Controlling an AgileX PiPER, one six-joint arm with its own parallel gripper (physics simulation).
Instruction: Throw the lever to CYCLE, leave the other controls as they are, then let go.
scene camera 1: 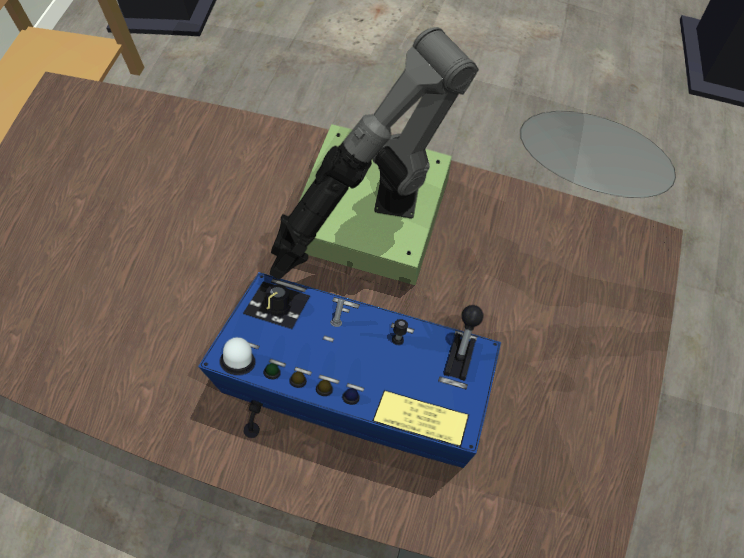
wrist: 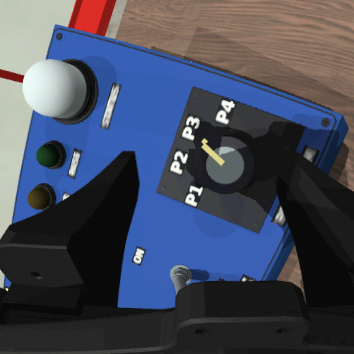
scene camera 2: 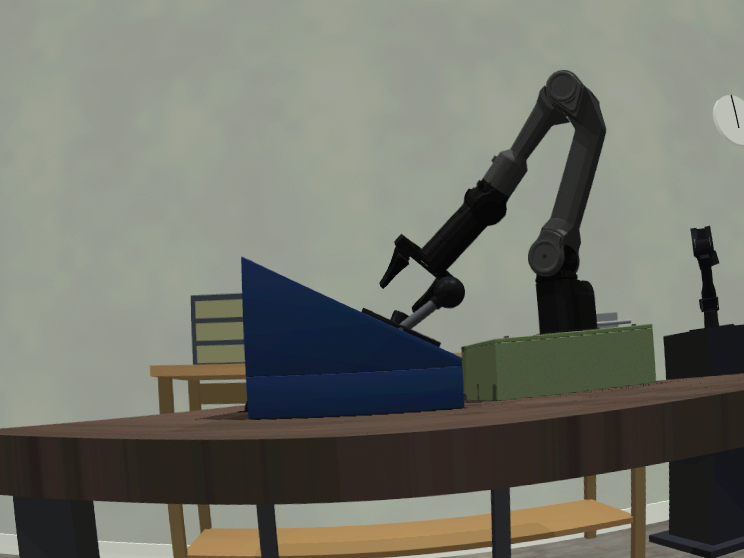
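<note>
The black-balled lever [scene camera 1: 472, 315] [scene camera 2: 448, 292] stands in its slot at the right end of the blue console [scene camera 1: 372, 366] [scene camera 2: 330, 348] [wrist: 150, 100] in scene camera 1, tilted toward the robot's base. The label plates at its slot are unreadable, and it does not show in the wrist view. My gripper [scene camera 1: 289, 268] [scene camera 2: 399, 296] [wrist: 207, 166] is open and empty, at the console's other end. Its fingers stand on either side of the rotary knob [scene camera 1: 277, 296] [wrist: 227, 165] in the wrist view, apparently above it. The knob's yellow pointer is toward P3.
A metal toggle switch [scene camera 1: 337, 312] [wrist: 180, 275] and a black button [scene camera 1: 399, 329] stand between knob and lever. A white dome [scene camera 1: 237, 353] [wrist: 55, 89], several small lamps and a yellow label [scene camera 1: 421, 417] are on the panel. The robot's green base block [scene camera 1: 354, 255] [scene camera 2: 564, 366] stands beside the console.
</note>
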